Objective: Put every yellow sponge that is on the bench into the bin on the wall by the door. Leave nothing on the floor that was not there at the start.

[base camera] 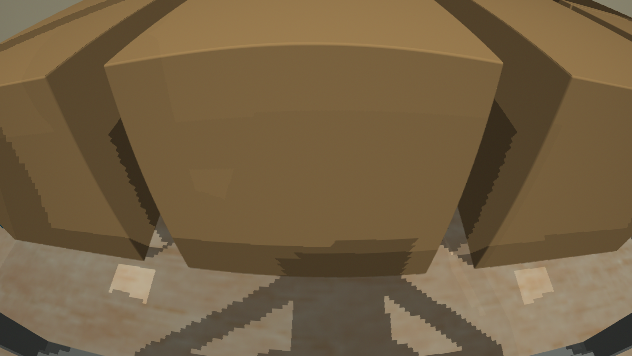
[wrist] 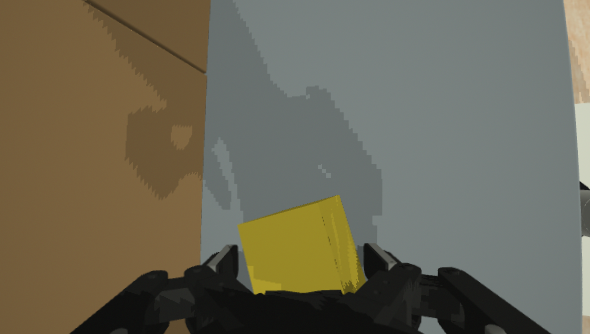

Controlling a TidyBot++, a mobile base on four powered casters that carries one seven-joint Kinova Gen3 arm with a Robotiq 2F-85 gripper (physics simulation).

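Places are measured from the arm's base along level axes (x up, y back, z right), in millimetres.
Pixels of known places: gripper, fingertip midpoint: [wrist: 300, 258].
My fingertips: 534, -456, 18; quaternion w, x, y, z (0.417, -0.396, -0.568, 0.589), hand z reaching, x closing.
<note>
Ahead of a thing's pixels: the offset from my fingertips to its top centre, as dx, dy, dz. "pt": to the spot under its first point. Level surfaces: height alone.
A yellow sponge @(+46, +16, -12) [wrist: 287, 242] lies slightly turned on a flat grey surface @(dx -16) [wrist: 475, 150] in the wrist view, at the bottom centre. My gripper [wrist: 300, 258] is open, its two fingertips standing to the left and right of the sponge with a gap on each side. The sponge's near end is hidden behind the gripper body. Whether the fingers are level with the sponge or above it is hard to tell. The bin and the door do not show in either view.
A brown panelled surface @(pt +65, -101, +18) [wrist: 100, 240] borders the grey surface on the left. At the far right, beyond the grey edge, are wood-look floor @(dx -931) [wrist: 579, 55] and a grey rounded object [wrist: 585, 212]. Large brown blocks @(pt -746, +151, -20) [base camera: 310, 150] stand close before the base, above the floor [base camera: 210, 285].
</note>
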